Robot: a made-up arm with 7 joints. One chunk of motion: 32 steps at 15 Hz.
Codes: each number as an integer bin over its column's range. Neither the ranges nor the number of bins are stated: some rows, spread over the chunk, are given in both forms.
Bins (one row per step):
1: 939 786 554 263 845 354 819
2: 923 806 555 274 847 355 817
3: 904 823 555 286 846 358 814
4: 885 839 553 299 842 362 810
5: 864 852 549 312 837 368 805
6: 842 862 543 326 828 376 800
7: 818 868 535 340 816 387 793
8: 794 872 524 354 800 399 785
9: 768 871 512 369 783 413 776
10: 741 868 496 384 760 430 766
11: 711 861 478 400 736 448 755
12: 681 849 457 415 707 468 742
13: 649 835 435 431 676 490 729
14: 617 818 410 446 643 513 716
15: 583 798 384 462 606 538 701
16: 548 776 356 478 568 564 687
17: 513 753 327 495 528 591 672
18: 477 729 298 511 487 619 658
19: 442 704 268 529 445 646 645
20: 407 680 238 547 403 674 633
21: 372 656 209 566 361 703 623
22: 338 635 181 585 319 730 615
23: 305 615 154 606 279 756 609
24: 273 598 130 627 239 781 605
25: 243 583 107 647 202 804 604
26: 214 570 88 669 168 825 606
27: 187 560 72 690 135 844 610
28: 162 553 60 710 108 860 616
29: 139 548 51 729 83 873 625
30: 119 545 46 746 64 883 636
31: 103 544 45 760 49 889 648
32: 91 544 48 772 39 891 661
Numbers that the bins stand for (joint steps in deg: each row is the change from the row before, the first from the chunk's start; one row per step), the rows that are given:
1: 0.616 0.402 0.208 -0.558 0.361 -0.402 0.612
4: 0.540 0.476 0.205 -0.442 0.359 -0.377 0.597
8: 0.413 0.522 0.121 -0.266 0.321 -0.262 0.557
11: 0.296 0.507 -0.012 -0.119 0.263 -0.110 0.509
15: 0.117 0.418 -0.285 0.080 0.146 0.169 0.423
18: -0.032 0.322 -0.535 0.237 0.039 0.421 0.354
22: -0.226 0.190 -0.875 0.474 -0.113 0.765 0.285
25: -0.359 0.117 -1.089 0.672 -0.218 0.995 0.267
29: -0.505 0.068 -1.252 0.935 -0.325 1.209 0.301
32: -0.572 0.062 -1.261 1.073 -0.365 1.265 0.359
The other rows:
2: 0.593 0.430 0.211 -0.522 0.363 -0.398 0.609
3: 0.567 0.453 0.211 -0.484 0.362 -0.389 0.604
5: 0.511 0.494 0.194 -0.401 0.354 -0.358 0.589
6: 0.480 0.508 0.176 -0.356 0.346 -0.333 0.581
7: 0.446 0.516 0.153 -0.311 0.335 -0.299 0.570
9: 0.376 0.521 0.086 -0.218 0.305 -0.218 0.543
10: 0.338 0.516 0.040 -0.170 0.285 -0.166 0.527
12: 0.254 0.490 -0.073 -0.071 0.237 -0.048 0.488
13: 0.210 0.470 -0.137 -0.019 0.209 0.021 0.468
14: 0.165 0.446 -0.210 0.029 0.179 0.092 0.447
16: 0.068 0.387 -0.367 0.131 0.112 0.250 0.400
17: 0.019 0.355 -0.451 0.186 0.076 0.334 0.376
19: -0.081 0.287 -0.622 0.294 0.001 0.505 0.333
20: -0.130 0.253 -0.709 0.352 -0.037 0.591 0.314
21: -0.179 0.219 -0.793 0.413 -0.075 0.681 0.298
23: -0.273 0.162 -0.953 0.541 -0.149 0.846 0.275
24: -0.317 0.138 -1.023 0.608 -0.185 0.924 0.269
26: -0.400 0.099 -1.145 0.743 -0.249 1.060 0.271
27: -0.438 0.085 -1.191 0.810 -0.278 1.119 0.277
28: -0.473 0.075 -1.226 0.874 -0.303 1.169 0.287
30: -0.533 0.064 -1.266 0.990 -0.342 1.240 0.319
31: -0.556 0.062 -1.269 1.034 -0.356 1.259 0.338

